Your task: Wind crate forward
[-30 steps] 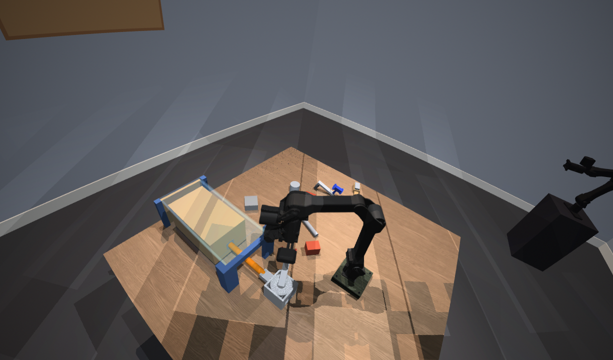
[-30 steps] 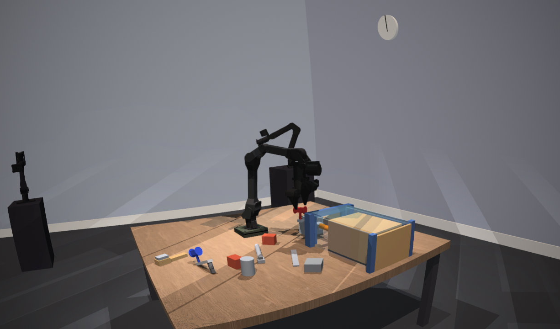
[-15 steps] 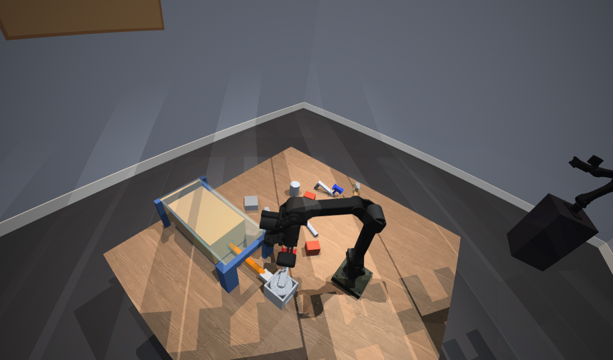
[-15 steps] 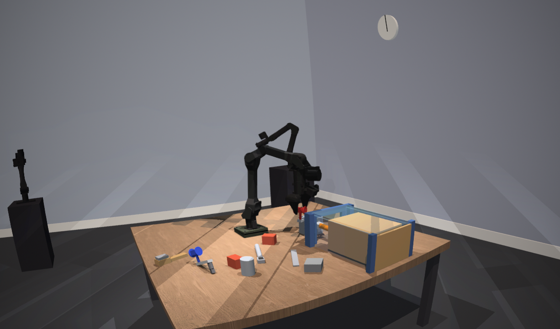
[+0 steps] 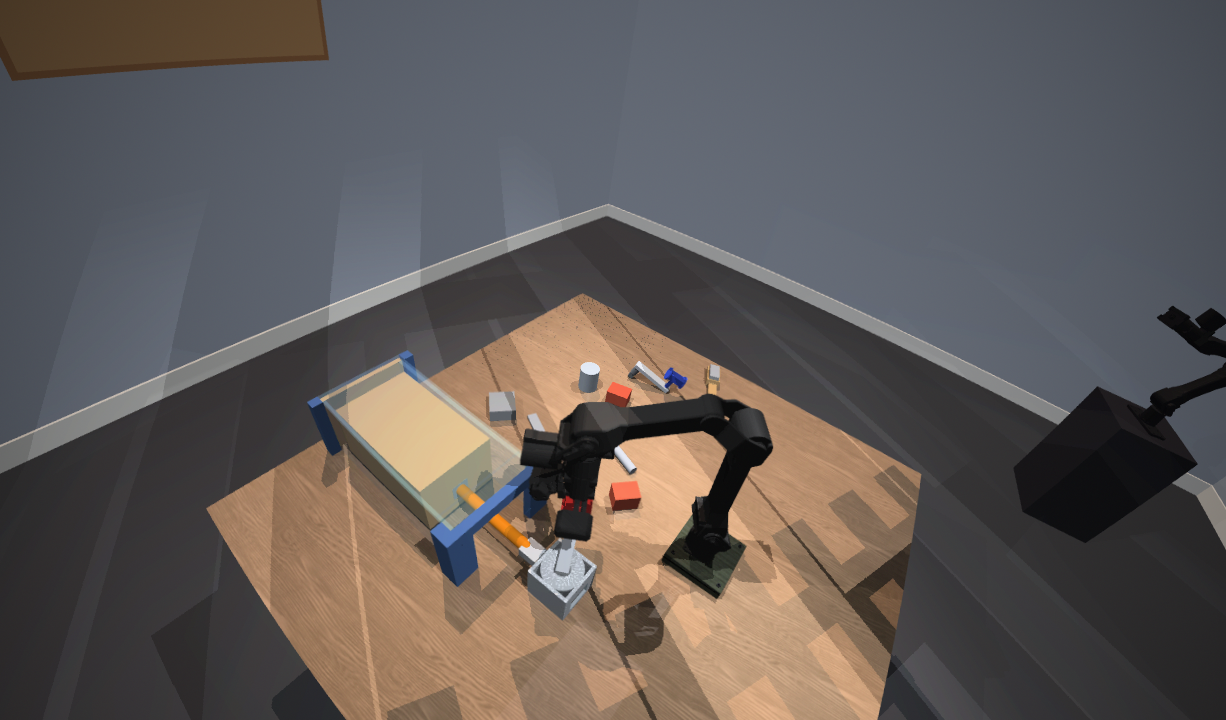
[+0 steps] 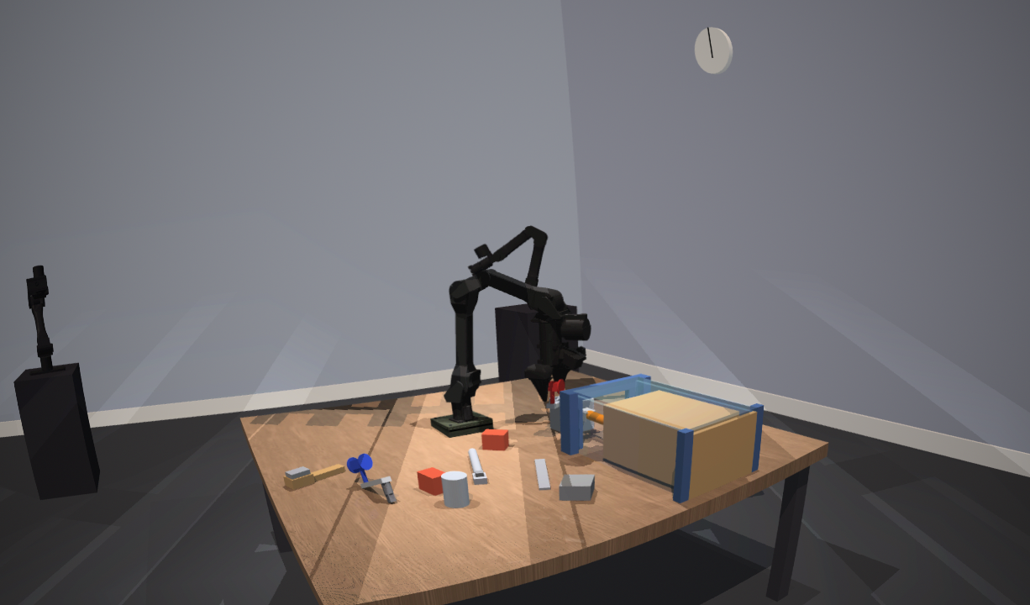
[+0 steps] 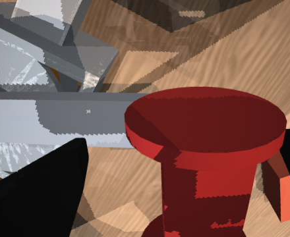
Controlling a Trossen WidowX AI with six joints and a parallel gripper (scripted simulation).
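My gripper tip is now 2 cm below the red knob. From my gripper tip the other things lie so: grey winch (9 cm below, 8 cm to the left, 6 cm behind); blue frame (12 cm ahead, 8 cm to the left, 1 cm below); winch handle (3 cm to the left, 2 cm behind, 1 cm below).
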